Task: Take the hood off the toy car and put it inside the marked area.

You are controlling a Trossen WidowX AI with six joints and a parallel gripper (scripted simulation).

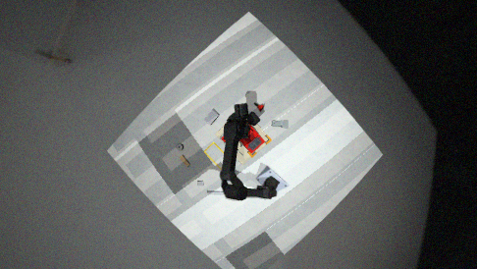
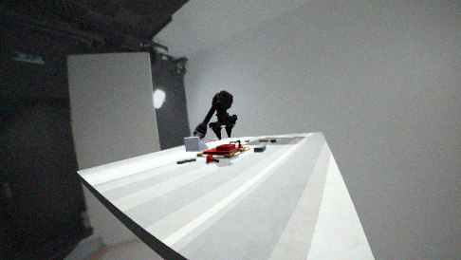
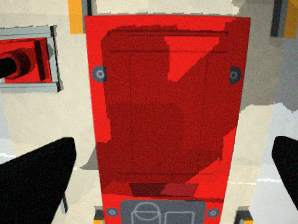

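The red hood is 5 cm below my gripper tip. From my gripper tip the other things lie so: round grey part 31 cm to the left, 23 cm ahead, 8 cm below; then tan piece 36 cm to the left, 16 cm ahead, 8 cm below.
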